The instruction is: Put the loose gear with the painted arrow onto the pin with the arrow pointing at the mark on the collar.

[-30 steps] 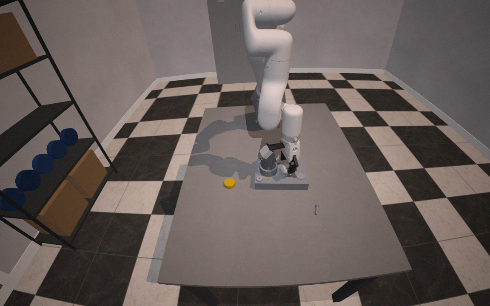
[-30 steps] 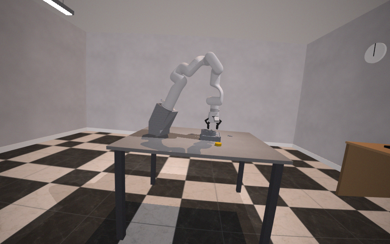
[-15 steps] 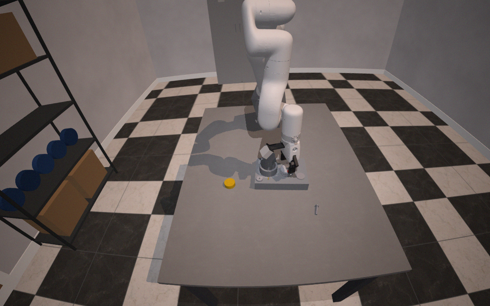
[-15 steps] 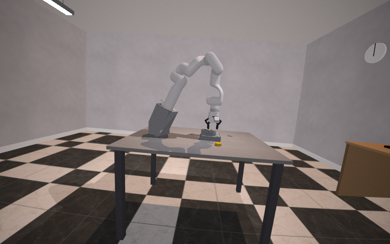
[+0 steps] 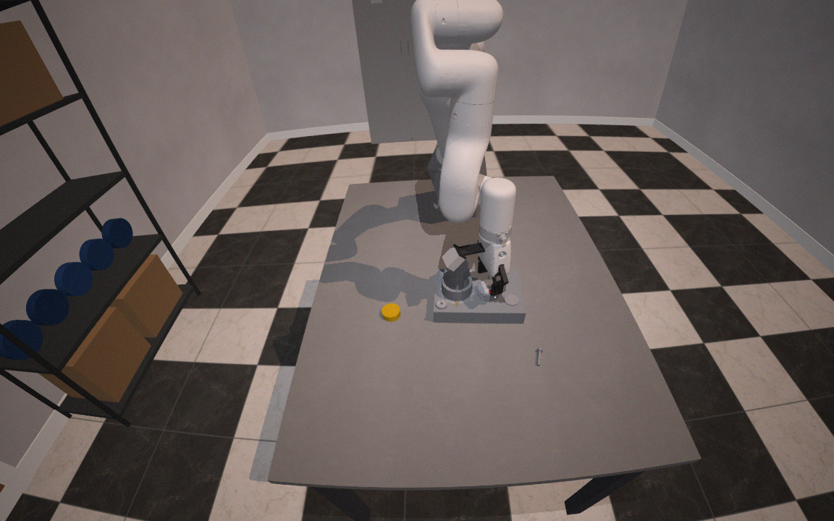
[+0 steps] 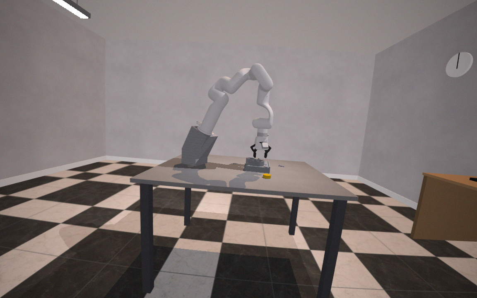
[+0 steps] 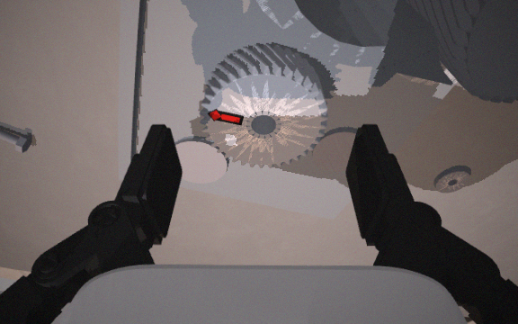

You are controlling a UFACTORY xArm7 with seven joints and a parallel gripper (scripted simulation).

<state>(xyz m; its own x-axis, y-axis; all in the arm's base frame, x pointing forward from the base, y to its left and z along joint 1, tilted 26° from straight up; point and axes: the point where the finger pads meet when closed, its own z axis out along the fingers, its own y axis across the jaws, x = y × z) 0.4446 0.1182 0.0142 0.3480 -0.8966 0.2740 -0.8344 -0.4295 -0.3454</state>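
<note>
The gear is 4 cm below my hand. The rest, counted from my hand: yellow disc 26 cm to the right, 8 cm below, 7 cm ahead; small bolt 17 cm ahead, 13 cm to the left, 8 cm below; pale round disc 6 cm to the left, 5 cm below, 2 cm ahead.
</note>
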